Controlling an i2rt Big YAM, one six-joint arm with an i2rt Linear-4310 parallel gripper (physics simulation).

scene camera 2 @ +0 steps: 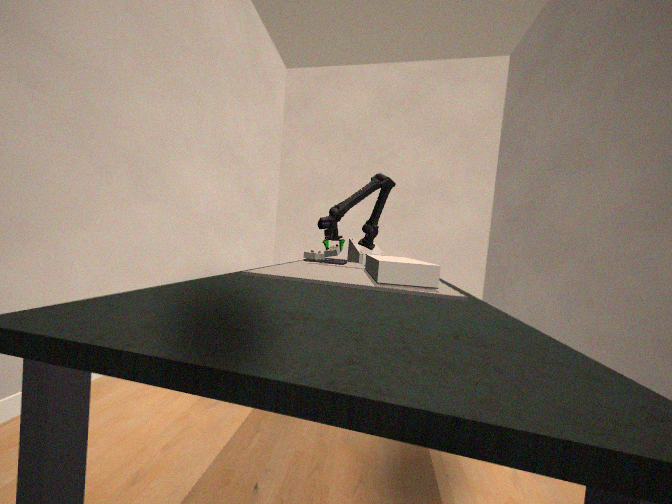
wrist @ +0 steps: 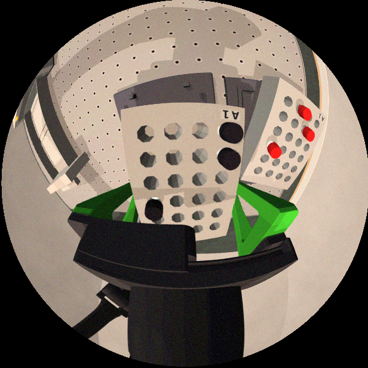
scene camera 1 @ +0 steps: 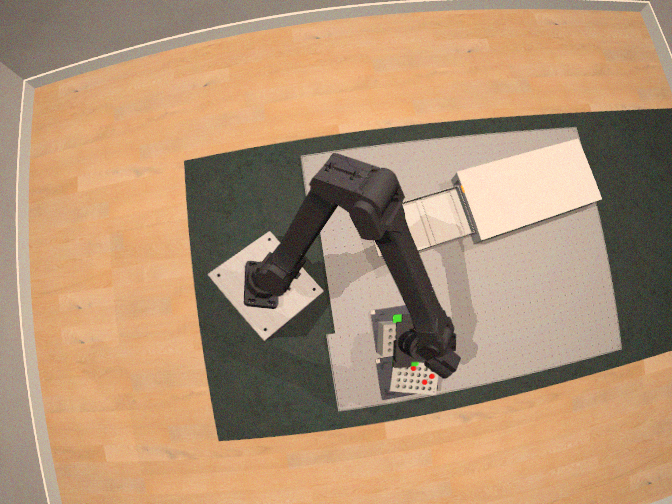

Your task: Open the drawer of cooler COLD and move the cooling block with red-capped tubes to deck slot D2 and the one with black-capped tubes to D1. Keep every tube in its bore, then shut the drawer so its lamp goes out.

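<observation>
My gripper (scene camera 1: pixel 406 341) (scene camera 2: pixel 333 248) (wrist: pixel 184 183) is shut on the block with black-capped tubes (scene camera 1: pixel 387 339) (scene camera 2: pixel 331 252) (wrist: pixel 186 145), its green fingers at two opposite sides. Three black caps show in its bores. The block hangs low over a dark slot plate (scene camera 1: pixel 379 311) (wrist: pixel 165 90); the gap under it is hard to judge. The block with red-capped tubes (scene camera 1: pixel 404 386) (wrist: pixel 260 130) sits on the neighbouring slot plate (scene camera 1: pixel 382 374) (wrist: pixel 241 90), with three red caps in its bores. No slot label is readable. The drawer (scene camera 1: pixel 440 219) (wrist: pixel 40 130) stands open, its handle end hidden by my arm in scene camera 1.
The white cooler (scene camera 1: pixel 529 189) (scene camera 2: pixel 409 272) stands at the right end of the perforated deck (scene camera 1: pixel 542 292); an orange lamp (scene camera 1: pixel 463 188) (wrist: pixel 16 119) glows on its front. The drawer handle (wrist: pixel 70 172) stands up at the left in the wrist view. The arm's base plate (scene camera 1: pixel 233 271) is left of the deck.
</observation>
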